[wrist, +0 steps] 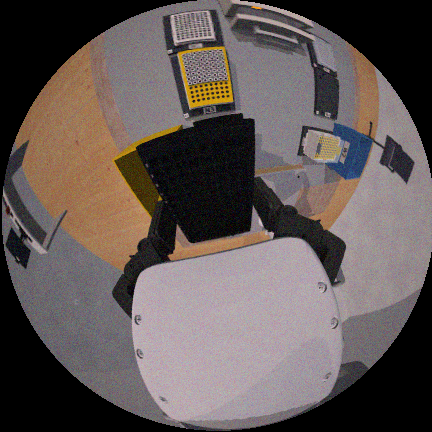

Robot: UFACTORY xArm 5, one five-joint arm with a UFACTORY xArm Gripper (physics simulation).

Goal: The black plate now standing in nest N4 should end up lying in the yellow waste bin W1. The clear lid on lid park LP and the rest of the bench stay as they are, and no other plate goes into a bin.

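Frame: origin at the arm's base, x ahead, y left, z up, level; centimetres.
Where they show: gripper, fingertip midpoint: (210,199).
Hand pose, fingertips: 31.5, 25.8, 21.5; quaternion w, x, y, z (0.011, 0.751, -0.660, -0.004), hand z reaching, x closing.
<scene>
Each offset is from my fingertips to the top centre of the thing, as dx, dy, dz.
The black plate @(+0.1, +0.0, +0.7) (205,175) is held upright-looking and large in the middle of the wrist view. My gripper (210,199) is shut on it, with one dark finger at its left side and one at its right. The yellow waste bin W1 @(-5.0, +9.6, -12.9) (137,175) shows behind and left of the plate; its left wall and part of its rim are visible, and the plate hides the rest. The plate appears over the bin's right part, but its height above the rim cannot be told. The clear lid and lid park LP cannot be made out.
A yellow rack @(+14.7, -2.3, -17.2) (206,77) and a white plate (192,27) sit in dark nests at the top. A blue bin @(+1.5, -54.6, -12.9) (356,152) stands right, beside a pale plate with yellow wells @(+0.3, -39.1, -17.1) (325,146). A dark nest @(+18.6, -40.1, -22.7) (326,95) lies above them. A grey device (272,25) stands at the top.
</scene>
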